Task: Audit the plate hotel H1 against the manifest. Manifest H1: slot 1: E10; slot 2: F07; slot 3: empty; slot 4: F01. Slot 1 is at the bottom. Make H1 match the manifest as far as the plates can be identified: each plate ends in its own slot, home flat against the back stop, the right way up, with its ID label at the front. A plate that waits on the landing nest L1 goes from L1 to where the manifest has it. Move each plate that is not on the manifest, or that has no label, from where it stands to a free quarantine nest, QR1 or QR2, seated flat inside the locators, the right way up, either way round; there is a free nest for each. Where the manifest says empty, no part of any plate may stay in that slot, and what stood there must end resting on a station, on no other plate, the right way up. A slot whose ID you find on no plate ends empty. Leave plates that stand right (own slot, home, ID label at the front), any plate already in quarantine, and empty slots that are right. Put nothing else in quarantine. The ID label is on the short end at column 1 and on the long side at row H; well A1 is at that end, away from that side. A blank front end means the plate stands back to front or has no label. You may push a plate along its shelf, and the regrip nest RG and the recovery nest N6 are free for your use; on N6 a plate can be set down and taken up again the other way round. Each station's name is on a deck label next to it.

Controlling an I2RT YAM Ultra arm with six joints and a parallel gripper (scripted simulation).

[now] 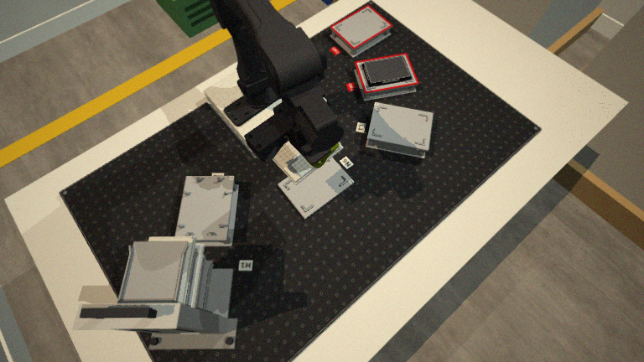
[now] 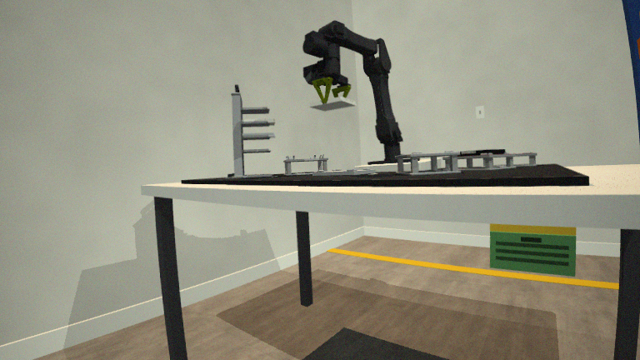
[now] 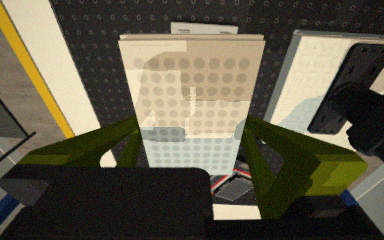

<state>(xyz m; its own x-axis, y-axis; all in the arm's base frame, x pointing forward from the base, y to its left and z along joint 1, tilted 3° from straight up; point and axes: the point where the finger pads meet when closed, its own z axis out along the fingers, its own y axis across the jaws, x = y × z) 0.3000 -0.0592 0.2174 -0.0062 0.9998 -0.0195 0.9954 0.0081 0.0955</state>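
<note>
My hand is 12 cm past the regrip nest, 23 cm to the left of it and 18 cm above it. From my hand the other things lie so: recovery nest N6: 1 cm behind, 3 cm to the left, 23 cm below; then A1 mark: 5 cm ahead, 10 cm to the left, 22 cm below; then white well plate: right at my hand.
</note>
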